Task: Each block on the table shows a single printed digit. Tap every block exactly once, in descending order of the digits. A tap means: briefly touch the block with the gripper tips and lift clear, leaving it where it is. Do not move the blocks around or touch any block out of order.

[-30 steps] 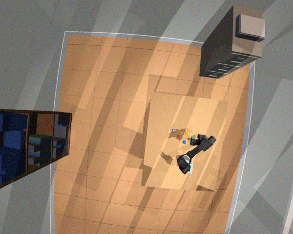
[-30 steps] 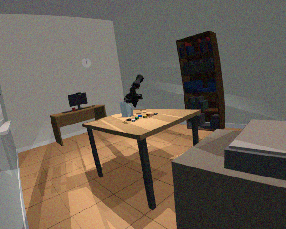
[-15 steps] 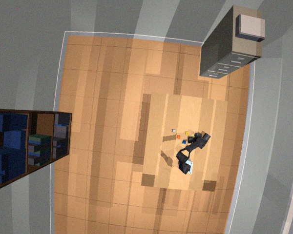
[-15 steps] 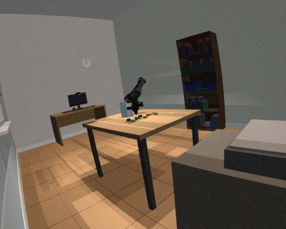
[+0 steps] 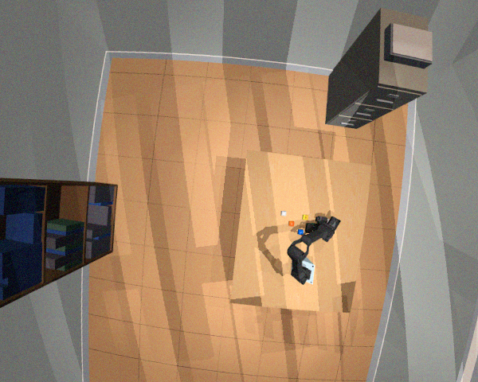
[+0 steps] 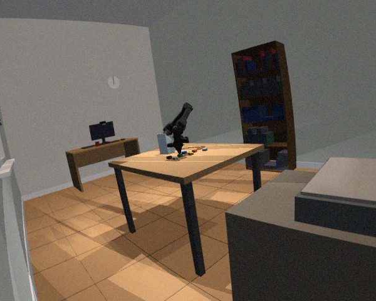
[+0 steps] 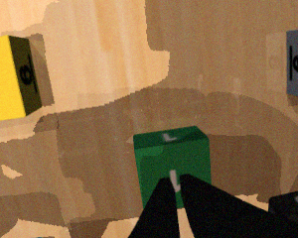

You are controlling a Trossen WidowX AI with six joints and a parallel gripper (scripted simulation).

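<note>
My gripper tip is now 1 cm above the green block. Also, from my gripper tip: white block 4 cm ahead, 8 cm to the right, 1 cm below; yellow block 5 cm ahead, 7 cm to the left, 1 cm below; black block 5 cm behind, 7 cm to the right, 1 cm below.
</note>
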